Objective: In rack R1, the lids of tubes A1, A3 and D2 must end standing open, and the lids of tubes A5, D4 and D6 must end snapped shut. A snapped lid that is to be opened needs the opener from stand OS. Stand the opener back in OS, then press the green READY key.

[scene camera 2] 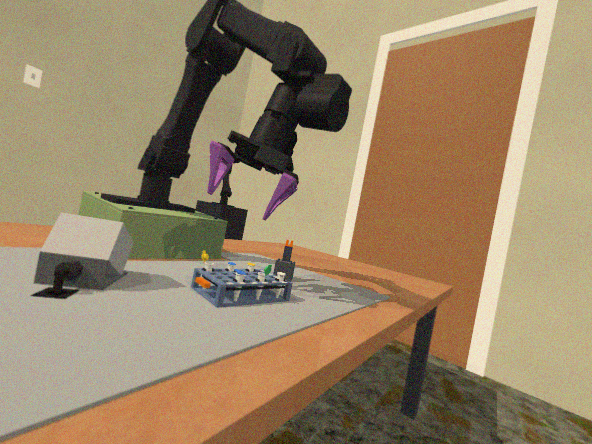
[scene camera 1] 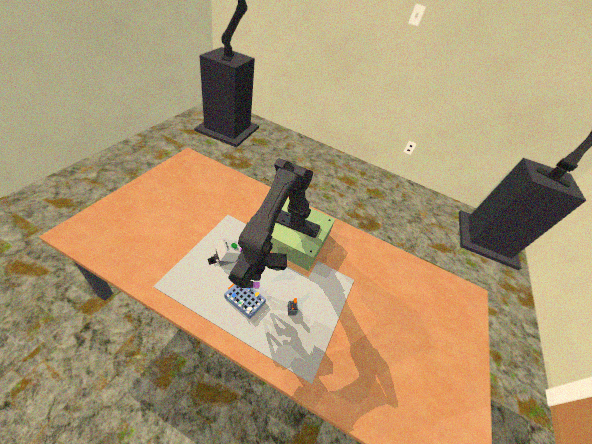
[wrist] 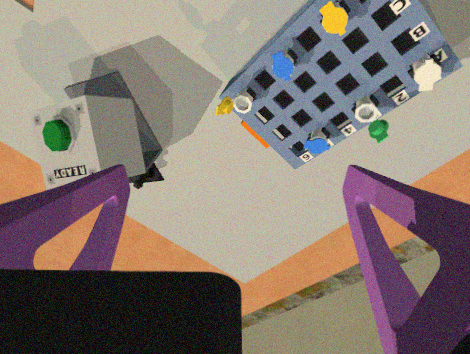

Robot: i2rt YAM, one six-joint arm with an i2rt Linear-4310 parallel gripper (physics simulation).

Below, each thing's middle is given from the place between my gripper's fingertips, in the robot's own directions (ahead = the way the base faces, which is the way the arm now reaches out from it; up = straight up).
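Grey box with green button (scene camera 2: 84, 252): 100 mm behind my hand, 140 mm to the right of it, 90 mm below it.
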